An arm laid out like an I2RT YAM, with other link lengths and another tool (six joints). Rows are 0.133 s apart.
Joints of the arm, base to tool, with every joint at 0 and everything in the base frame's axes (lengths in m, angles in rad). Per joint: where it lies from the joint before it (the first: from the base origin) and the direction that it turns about. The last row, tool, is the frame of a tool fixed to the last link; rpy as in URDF.
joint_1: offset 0.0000 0.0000 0.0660 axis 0 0 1
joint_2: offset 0.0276 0.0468 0.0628 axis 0 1 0
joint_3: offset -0.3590 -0.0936 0.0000 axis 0 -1 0
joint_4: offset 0.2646 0.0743 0.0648 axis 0 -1 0
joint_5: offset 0.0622 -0.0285 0.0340 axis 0 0 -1
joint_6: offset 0.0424 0.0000 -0.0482 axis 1 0 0
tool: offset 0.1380 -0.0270 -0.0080 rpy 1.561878 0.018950 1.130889
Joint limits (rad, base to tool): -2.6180..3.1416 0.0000..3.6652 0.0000..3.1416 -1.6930..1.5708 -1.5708..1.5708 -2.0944..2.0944
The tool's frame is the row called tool.
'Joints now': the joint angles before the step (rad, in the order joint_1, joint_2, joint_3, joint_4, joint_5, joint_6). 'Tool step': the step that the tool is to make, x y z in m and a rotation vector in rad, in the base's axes. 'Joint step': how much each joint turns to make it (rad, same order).
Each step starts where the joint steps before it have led.
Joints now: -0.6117, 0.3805, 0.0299, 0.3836, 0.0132, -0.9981
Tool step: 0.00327, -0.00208, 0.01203, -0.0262, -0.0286, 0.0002
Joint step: 0.0000, 0.0431, 0.0000, 0.0816, -0.0005, -0.0050
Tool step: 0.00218, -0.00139, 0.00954, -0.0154, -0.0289, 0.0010
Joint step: 0.0020, 0.0317, 0.0001, 0.0640, 0.0013, 0.0039
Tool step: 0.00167, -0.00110, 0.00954, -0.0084, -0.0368, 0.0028
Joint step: 0.0032, 0.0286, -0.0001, 0.0635, 0.0021, 0.0140
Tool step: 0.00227, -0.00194, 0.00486, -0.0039, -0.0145, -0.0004
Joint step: -0.0002, 0.0321, 0.0000, 0.0461, 0.0010, 0.0050
